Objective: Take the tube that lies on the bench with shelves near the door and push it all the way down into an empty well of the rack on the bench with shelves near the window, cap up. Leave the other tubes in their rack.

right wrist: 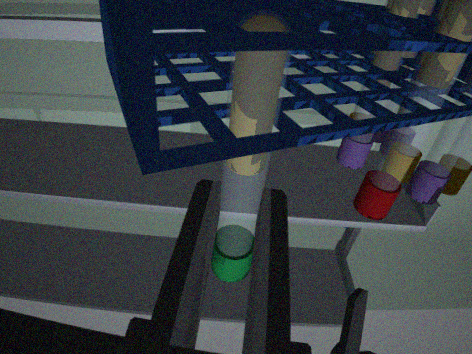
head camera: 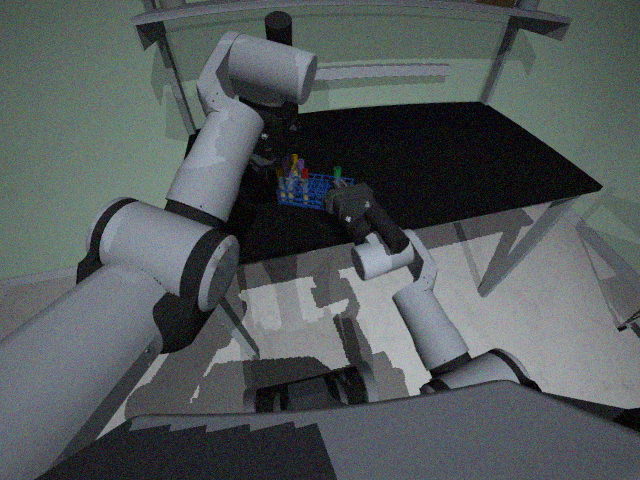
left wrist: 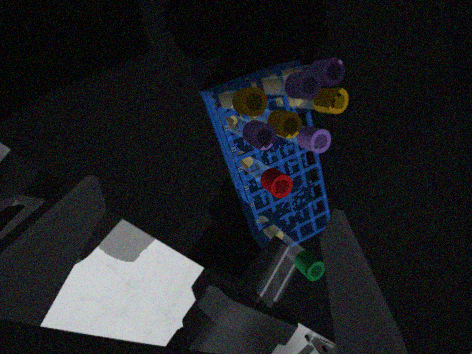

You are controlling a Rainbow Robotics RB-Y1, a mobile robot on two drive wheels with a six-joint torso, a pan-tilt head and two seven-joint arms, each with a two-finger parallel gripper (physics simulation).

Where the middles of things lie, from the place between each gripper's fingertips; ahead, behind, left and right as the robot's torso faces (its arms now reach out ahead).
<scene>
The tube (right wrist: 243, 179) is 1 cm below my right hand. Round my right hand: blue rack (head camera: 315, 193) 5 cm ahead, 5 cm to the left, 6 cm below.
Now: the tube 14 cm to the right of my left hand, 10 cm below it and 2 cm ahead of it. Also, from my left hand: blue rack: 15 cm below, 9 cm to the right, 7 cm ahead.
</scene>
